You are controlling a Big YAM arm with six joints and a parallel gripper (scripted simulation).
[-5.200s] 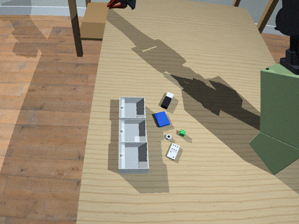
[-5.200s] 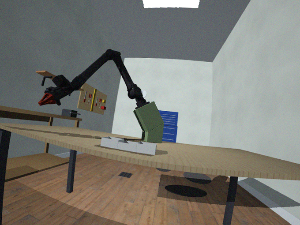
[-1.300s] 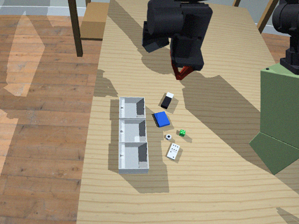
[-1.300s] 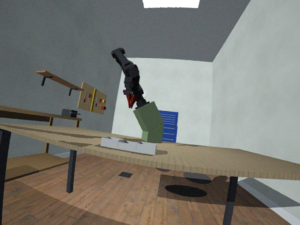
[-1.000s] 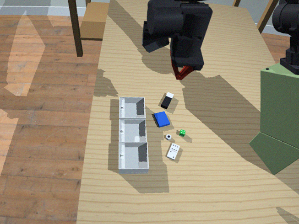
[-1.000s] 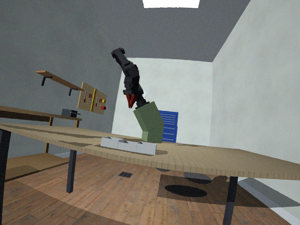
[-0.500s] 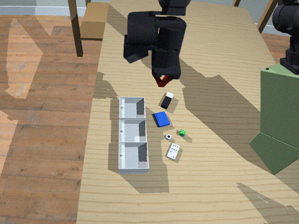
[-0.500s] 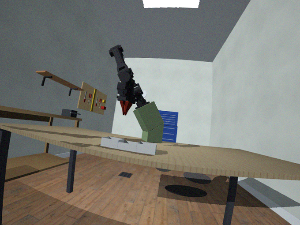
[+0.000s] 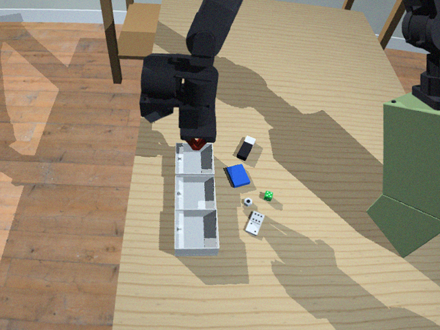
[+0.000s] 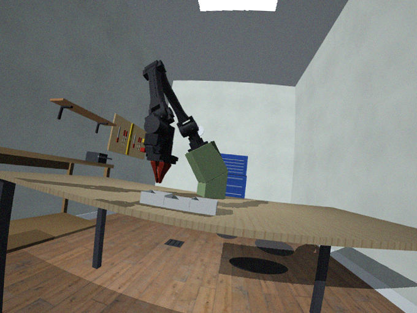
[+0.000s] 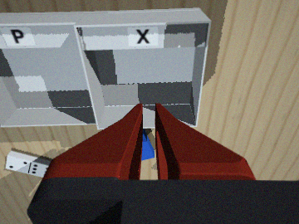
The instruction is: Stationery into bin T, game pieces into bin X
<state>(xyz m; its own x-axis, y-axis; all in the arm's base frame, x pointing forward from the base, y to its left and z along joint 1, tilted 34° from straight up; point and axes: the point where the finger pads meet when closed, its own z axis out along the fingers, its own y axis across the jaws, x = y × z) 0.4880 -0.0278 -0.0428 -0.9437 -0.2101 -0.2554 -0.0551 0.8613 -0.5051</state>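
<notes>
The grey bin tray is 10 mm behind my hand, 90 mm to the left of it and 60 mm below it. Round my hand: hex nut (120 mm behind, 80 mm to the left, 80 mm below); then black-and-white eraser (120 mm behind, 70 mm to the right, 70 mm below); then flat blue block (100 mm behind, 20 mm to the left, 70 mm below).
</notes>
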